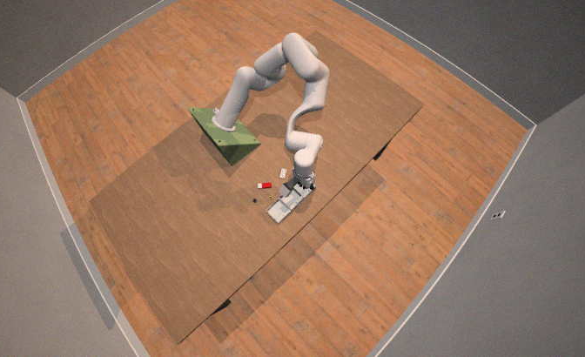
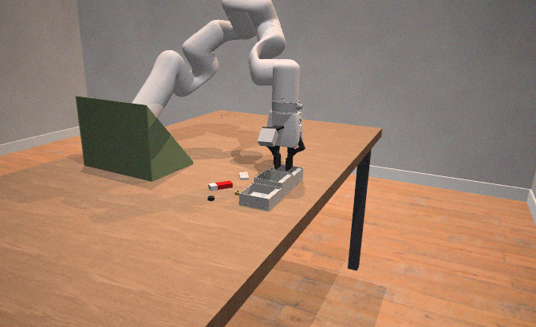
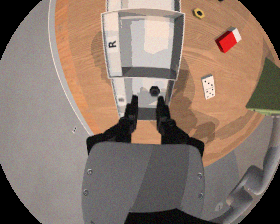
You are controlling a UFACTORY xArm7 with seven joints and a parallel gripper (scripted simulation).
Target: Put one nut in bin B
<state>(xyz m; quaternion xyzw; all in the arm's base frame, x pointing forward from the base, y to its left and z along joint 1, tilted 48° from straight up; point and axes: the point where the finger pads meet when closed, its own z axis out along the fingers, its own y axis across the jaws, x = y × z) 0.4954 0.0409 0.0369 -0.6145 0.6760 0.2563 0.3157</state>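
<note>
Now: the white die 12 cm behind my hand, 6 cm below it and 1 cm to the right of it. From my hand the other things lie so: yellow nut 14 cm to the right, 8 cm behind, 6 cm below.
</note>
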